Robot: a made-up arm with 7 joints. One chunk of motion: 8 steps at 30 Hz.
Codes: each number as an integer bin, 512 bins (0 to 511) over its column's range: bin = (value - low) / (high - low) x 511, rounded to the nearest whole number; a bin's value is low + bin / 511 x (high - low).
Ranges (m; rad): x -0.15..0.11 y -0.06..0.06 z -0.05..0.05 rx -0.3..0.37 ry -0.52..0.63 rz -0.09..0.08
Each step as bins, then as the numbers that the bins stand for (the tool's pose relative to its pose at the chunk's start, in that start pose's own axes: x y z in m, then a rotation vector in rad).
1 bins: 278 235 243 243 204 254
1 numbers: -0.0086 -0.0048 -0.0024 0.0186 -0.0609 -0.0055
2 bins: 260 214 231 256 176 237
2 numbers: -0.0177 -0.0097 -0.0048 0.0357 -0.1239 -0.0112
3 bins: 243 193 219 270 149 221
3 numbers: -0.0264 -0.0147 -0.0071 0.0540 -0.1847 -0.0165
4 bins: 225 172 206 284 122 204
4 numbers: -0.0355 -0.0196 -0.0097 0.0724 -0.2454 -0.0221
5 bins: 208 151 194 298 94 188
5 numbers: -0.0442 -0.0245 -0.0120 0.0907 -0.3085 -0.0275
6 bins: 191 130 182 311 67 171
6 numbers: -0.0528 -0.0295 -0.0144 0.1078 -0.3692 -0.0331
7 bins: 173 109 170 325 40 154
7 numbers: -0.0620 -0.0344 -0.0167 0.1261 -0.4300 -0.0388
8 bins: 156 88 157 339 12 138
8 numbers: -0.0706 -0.0393 -0.0193 0.1445 -0.4930 -0.0441
